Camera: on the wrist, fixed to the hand. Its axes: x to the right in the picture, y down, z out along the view.
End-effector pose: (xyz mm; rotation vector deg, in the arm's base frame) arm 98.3 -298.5 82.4 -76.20 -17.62 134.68
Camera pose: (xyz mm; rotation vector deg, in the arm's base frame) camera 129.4 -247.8 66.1 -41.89 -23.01 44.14
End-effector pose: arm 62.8 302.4 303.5 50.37 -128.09 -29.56
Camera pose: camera 95.9 250.9 310.7 150.37 -53.53 -20.61
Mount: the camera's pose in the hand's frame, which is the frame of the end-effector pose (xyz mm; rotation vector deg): 21.7 -46.4 -34.3 27.11 22.13 -88.87
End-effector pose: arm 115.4 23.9 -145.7 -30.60 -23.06 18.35
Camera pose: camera 158.5 -19.9 -141.1 15.72 -14.53 -65.84
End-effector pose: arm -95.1 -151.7 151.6 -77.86 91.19 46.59
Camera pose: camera -57.1 -200.1 148.6 -105.95 27.00 -42.13
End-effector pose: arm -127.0 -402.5 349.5 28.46 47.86 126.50
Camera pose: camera -138.2 -375.9 295.0 -20.82 74.46 37.08
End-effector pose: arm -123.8 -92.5 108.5 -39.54 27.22 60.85
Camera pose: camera -73.6 -117.9 83.3 -34.07 19.60 -36.59
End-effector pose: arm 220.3 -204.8 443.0 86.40 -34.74 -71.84
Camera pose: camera 248.5 -194.6 389.1 -134.61 -40.98 92.65
